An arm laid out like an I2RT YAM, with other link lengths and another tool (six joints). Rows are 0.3 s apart.
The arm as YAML. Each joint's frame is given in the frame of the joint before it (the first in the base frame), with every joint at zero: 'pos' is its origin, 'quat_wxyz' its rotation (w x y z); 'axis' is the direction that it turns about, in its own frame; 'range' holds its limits. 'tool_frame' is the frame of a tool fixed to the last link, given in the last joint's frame.
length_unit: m
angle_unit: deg
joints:
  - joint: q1
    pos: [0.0, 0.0, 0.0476]
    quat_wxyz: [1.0, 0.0, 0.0, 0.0]
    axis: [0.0, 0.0, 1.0]
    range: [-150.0, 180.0]
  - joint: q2
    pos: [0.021, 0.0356, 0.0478]
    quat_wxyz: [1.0, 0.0, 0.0, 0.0]
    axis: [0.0, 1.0, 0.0]
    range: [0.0, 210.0]
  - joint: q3
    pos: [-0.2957, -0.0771, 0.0]
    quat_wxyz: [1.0, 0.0, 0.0, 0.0]
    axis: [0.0, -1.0, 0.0]
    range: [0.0, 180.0]
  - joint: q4
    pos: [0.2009, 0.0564, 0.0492]
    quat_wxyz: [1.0, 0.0, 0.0, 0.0]
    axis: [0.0, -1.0, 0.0]
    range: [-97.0, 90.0]
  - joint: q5
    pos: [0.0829, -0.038, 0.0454]
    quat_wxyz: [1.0, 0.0, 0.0, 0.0]
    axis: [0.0, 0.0, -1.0]
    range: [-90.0, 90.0]
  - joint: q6
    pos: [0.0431, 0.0, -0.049]
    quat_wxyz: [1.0, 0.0, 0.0, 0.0]
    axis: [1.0, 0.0, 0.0]
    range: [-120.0, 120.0]
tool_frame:
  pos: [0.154, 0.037, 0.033]
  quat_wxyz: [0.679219, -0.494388, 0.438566, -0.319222]
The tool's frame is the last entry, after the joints.
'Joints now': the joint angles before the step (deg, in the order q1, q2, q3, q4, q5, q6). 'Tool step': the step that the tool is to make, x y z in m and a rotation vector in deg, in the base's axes. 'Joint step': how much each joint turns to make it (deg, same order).
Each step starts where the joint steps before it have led.
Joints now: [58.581, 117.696, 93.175, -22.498, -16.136, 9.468]
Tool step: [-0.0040, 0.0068, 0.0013, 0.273, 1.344, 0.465]
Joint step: [0.458, 1.040, 1.973, -1.135, -0.951, 0.911]
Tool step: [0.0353, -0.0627, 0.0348, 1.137, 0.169, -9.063]
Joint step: [-5.959, -10.137, -7.660, -0.815, 1.581, 2.898]
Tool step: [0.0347, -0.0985, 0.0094, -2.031, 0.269, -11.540]
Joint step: [-9.587, -11.515, -10.447, -2.601, 2.180, 0.640]
